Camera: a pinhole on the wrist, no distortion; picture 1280 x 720 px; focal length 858.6 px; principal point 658.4 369.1 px. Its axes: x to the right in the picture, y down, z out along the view. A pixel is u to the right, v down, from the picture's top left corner.
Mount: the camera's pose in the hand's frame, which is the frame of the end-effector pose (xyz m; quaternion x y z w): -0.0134 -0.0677 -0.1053 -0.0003 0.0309 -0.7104 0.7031
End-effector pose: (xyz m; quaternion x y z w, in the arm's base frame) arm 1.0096 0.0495 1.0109 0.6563 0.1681 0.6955 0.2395
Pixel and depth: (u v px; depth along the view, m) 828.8 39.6 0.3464
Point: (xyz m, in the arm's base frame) 1.2714 0.0814 0.8389
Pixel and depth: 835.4 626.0 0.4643
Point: 1.3725 0.2548 1.0586
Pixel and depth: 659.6 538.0 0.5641
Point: 1.4670 0.1587 1.0982
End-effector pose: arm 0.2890 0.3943 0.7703 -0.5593 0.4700 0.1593 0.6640
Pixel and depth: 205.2 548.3 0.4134
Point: 0.3790 0.6868 0.5963
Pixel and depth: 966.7 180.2 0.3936
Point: 0.5395 0.6025 0.9522
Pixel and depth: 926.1 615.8 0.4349
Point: 0.6606 0.5648 0.7778
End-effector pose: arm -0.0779 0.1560 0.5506 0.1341 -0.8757 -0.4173 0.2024
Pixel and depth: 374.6 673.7 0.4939
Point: -0.4265 0.3875 0.4318
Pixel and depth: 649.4 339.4 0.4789
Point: -0.2388 0.3611 0.2701
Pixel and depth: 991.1 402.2 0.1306
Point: -0.0775 0.0963 0.4396
